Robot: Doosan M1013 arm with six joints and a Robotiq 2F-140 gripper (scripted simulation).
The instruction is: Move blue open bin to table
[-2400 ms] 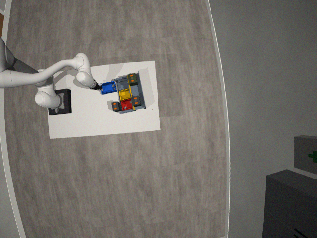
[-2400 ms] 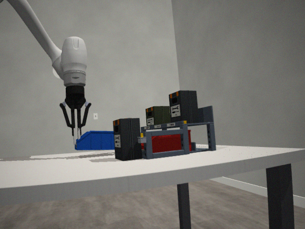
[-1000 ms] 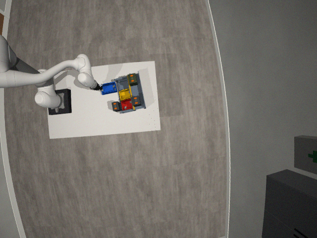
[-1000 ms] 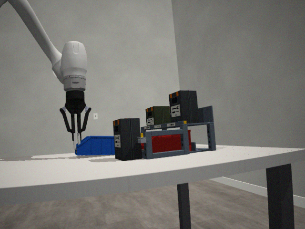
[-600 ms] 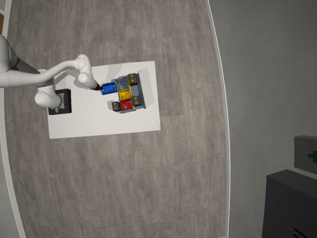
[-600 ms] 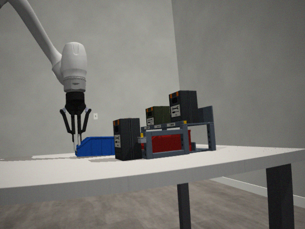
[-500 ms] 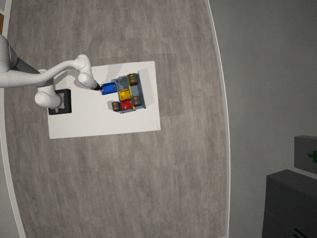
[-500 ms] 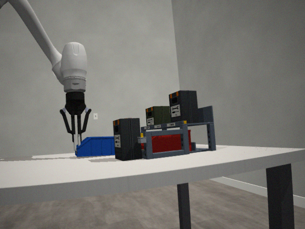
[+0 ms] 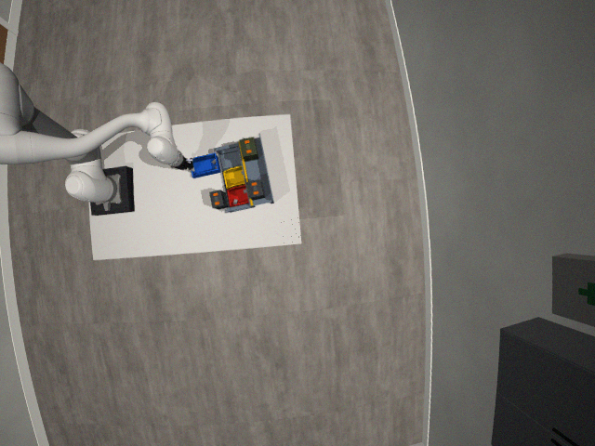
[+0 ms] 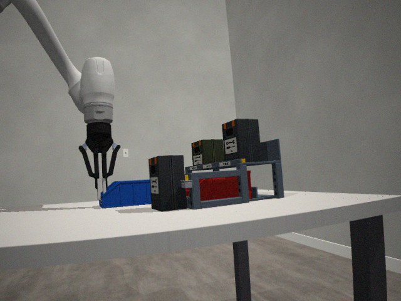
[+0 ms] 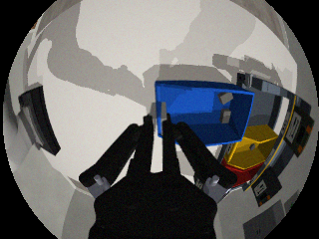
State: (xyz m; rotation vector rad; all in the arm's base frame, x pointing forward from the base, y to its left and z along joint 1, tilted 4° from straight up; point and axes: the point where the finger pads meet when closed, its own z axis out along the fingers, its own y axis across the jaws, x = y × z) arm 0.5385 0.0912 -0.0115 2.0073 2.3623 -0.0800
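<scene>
Right now my hand is 80 mm short of the blue open bin, 20 mm above it and 10 mm to the right of it. From my hand the other things lie so: yellow bin (290 mm ahead, 70 mm to the right, 10 mm below); green box (360 mm ahead, 90 mm above, 60 mm to the left); red bin (310 mm ahead, 180 mm to the right, 10 mm below).
</scene>
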